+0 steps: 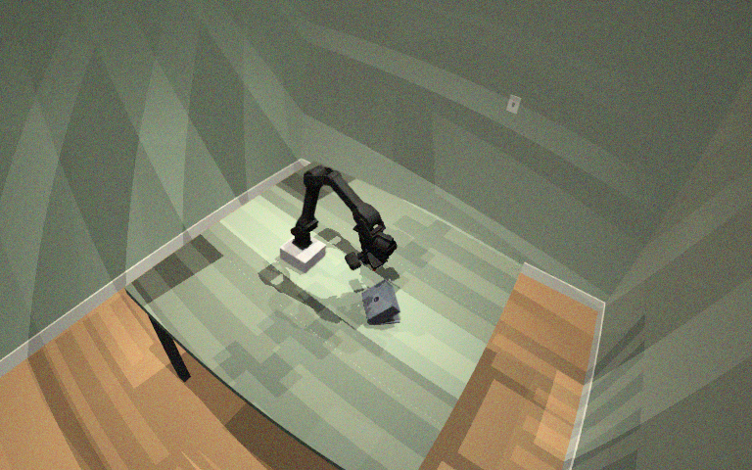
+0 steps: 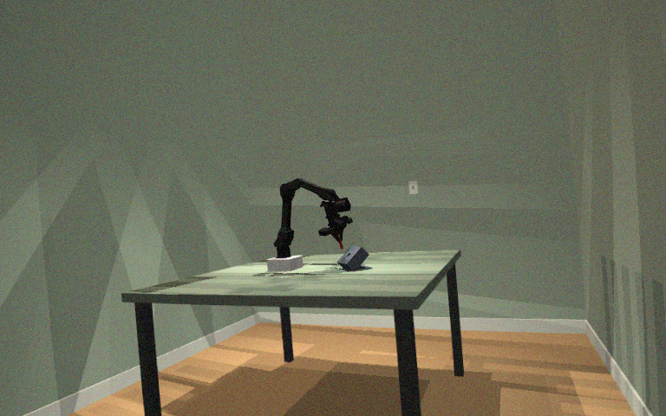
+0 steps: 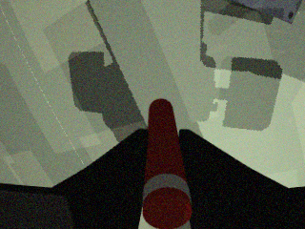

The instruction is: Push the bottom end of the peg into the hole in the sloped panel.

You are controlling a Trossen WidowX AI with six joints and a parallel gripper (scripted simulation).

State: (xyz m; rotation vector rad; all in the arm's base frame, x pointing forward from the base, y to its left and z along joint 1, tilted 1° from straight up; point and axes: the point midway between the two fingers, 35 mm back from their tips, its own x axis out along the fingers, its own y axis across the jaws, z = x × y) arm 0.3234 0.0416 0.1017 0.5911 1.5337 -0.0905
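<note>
Now: gripper tip 100 mm short of the grey sloped panel, 80 mm above it and 70 mm to the left of it. From my gripper tip the other things lie so: red peg 20 mm above.
</note>
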